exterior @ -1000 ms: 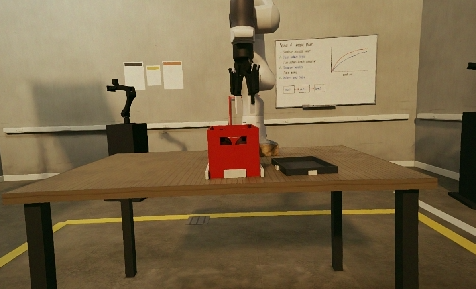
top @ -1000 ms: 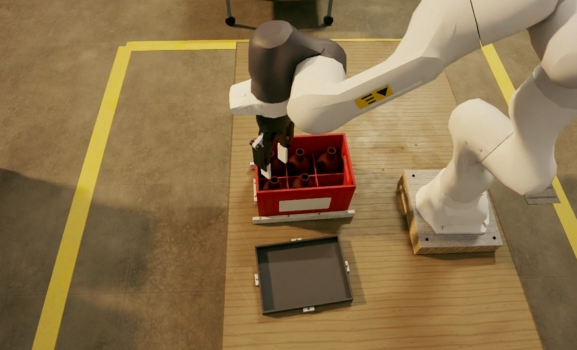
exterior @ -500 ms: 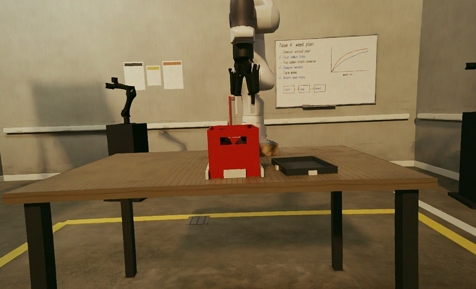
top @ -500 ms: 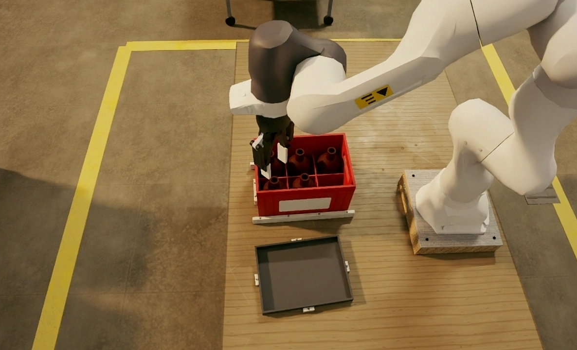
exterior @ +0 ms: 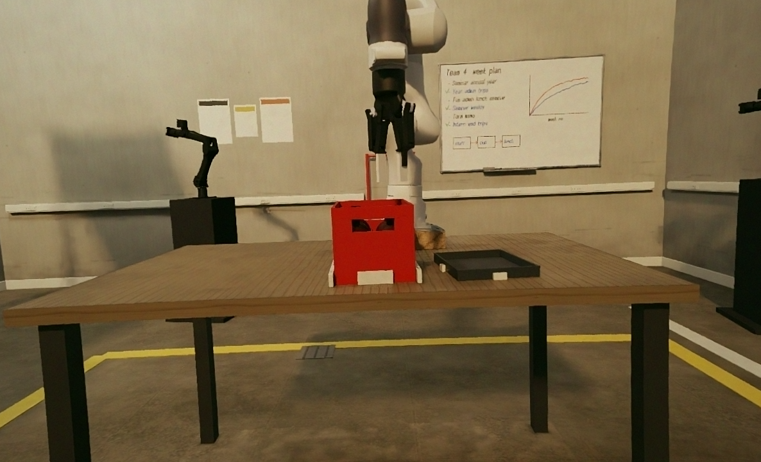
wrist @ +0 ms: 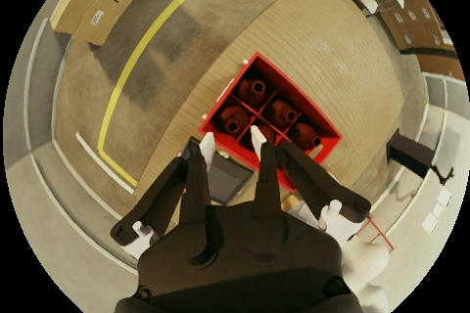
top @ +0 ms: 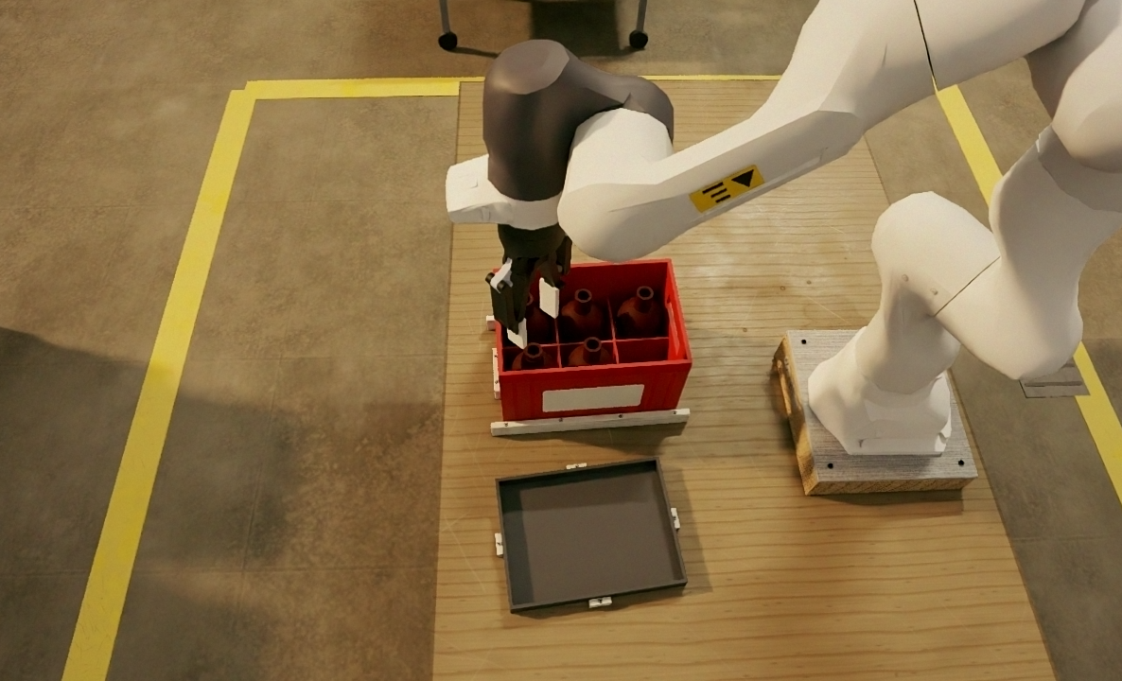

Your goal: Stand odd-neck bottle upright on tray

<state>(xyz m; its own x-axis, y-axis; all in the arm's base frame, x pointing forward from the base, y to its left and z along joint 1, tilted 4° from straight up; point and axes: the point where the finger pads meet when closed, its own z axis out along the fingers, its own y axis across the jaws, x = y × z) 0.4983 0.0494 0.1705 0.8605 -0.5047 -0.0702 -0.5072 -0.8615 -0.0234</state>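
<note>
Right now the glass bottle is 17 cm below my hand, 8 cm behind it and 3 cm to the right of it. The rest, counted from my hand: crate 17 cm below, 7 cm to the right, 7 cm behind; then dark tray 25 cm below, 20 cm to the left, 12 cm behind.
</note>
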